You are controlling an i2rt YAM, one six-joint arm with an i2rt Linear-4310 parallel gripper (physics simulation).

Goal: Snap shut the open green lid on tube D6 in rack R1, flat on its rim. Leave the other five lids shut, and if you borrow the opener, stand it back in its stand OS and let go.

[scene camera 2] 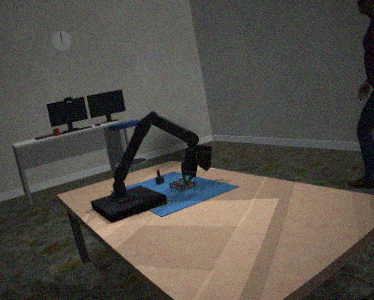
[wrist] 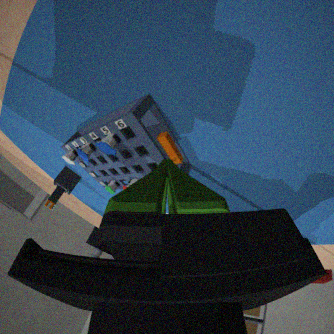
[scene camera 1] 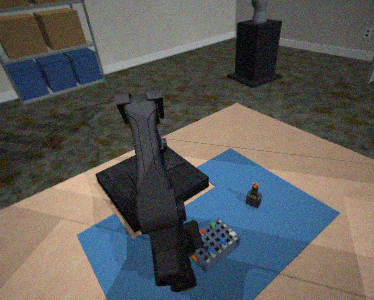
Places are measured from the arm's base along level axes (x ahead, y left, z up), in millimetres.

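Pixels of known places: gripper, fingertip midpoint: [scene camera 2: 186, 184] [wrist: 166, 164]; arm's base, origin of the base link: [scene camera 2: 121, 197].
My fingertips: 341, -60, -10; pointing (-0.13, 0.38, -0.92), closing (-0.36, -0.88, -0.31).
Observation:
For each thing: its top centre in the pictures, then the offset to it from my fingertips, as dx, dy, dz. "*": a spot on its surface instead. Level surfaces: height alone.
- Rack R1, middle of its top: [wrist: 101, 186] [scene camera 1: 211, 233] [scene camera 2: 181, 177] +2, +59, +28
- orange block, surface spot: [wrist: 170, 148] [scene camera 1: 192, 256] * +12, -6, -7
- green lid, middle of its top: [wrist: 109, 190] [scene camera 1: 212, 223] -31, +88, +12
- red lid, middle of its top: [scene camera 1: 202, 231] -26, +50, +12
- opener, middle of its top: [wrist: 47, 206] [scene camera 1: 255, 183] -53, +261, +55
- blue mat, its level: dz -30
- wooden table, its level: dz -33
Rack R1 [scene camera 1: 220, 256] [scene camera 2: 176, 187] [wrist: 116, 114] stands on the blue mat. My gripper [scene camera 2: 187, 180] [wrist: 166, 164] is shut and empty, its green fingertips together over the rack's column 6 end, near the orange block [scene camera 1: 194, 258] [wrist: 170, 148]. The fingers hide D6 and its green lid in the wrist view; the arm hides that corner in scene camera 1. I cannot tell whether the fingertips touch the lid. Another green lid [scene camera 1: 213, 224] [wrist: 110, 189], a red lid [scene camera 1: 202, 232] [wrist: 125, 188] and blue lids [scene camera 1: 223, 241] [wrist: 106, 146] show. The opener [scene camera 1: 255, 186] [wrist: 50, 203] stands upright in stand OS [scene camera 1: 253, 200] [wrist: 67, 178].
The blue mat [scene camera 1: 300, 210] [scene camera 2: 215, 191] lies on the wooden table [scene camera 1: 330, 260] [scene camera 2: 240, 240]. The arm's black base [scene camera 1: 115, 180] [scene camera 2: 130, 202] stands at the mat's edge. The opener's stand is apart from the rack, beyond its column 1 end.

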